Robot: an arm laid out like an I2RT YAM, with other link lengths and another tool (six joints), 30 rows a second.
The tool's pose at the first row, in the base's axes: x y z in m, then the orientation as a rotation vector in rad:
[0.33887, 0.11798, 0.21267, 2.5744, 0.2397, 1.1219]
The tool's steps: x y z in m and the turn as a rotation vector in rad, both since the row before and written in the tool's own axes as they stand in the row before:
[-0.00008, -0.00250, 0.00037, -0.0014, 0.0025, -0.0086]
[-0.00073, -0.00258, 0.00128, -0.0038, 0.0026, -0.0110]
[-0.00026, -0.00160, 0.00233, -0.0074, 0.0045, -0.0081]
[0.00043, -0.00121, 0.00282, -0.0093, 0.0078, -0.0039]
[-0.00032, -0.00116, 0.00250, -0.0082, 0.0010, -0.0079]
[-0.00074, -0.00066, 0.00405, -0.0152, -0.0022, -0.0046]
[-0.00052, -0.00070, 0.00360, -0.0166, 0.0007, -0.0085]
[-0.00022, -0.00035, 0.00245, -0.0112, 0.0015, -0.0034]
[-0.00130, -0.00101, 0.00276, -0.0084, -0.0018, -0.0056]
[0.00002, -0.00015, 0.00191, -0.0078, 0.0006, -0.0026]
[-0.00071, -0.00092, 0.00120, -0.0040, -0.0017, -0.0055]
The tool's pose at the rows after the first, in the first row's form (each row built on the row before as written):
[0.33903, 0.12021, 0.21149, 2.5685, 0.2502, 1.1219]
[0.33940, 0.12212, 0.20924, 2.5594, 0.2623, 1.1208]
[0.34089, 0.12300, 0.20699, 2.5474, 0.2689, 1.1227]
[0.34323, 0.12359, 0.20505, 2.5338, 0.2699, 1.1301]
[0.34485, 0.12396, 0.20283, 2.5229, 0.2747, 1.1273]
[0.34737, 0.12333, 0.19957, 2.5089, 0.2702, 1.1206]
[0.34970, 0.12286, 0.19673, 2.4906, 0.2704, 1.1159]
[0.35138, 0.12243, 0.19495, 2.4787, 0.2680, 1.1150]
[0.35258, 0.12212, 0.19199, 2.4700, 0.2690, 1.1094]
[0.35402, 0.12170, 0.19080, 2.4618, 0.2675, 1.1081]
[0.35445, 0.12192, 0.18920, 2.4570, 0.2711, 1.1032]

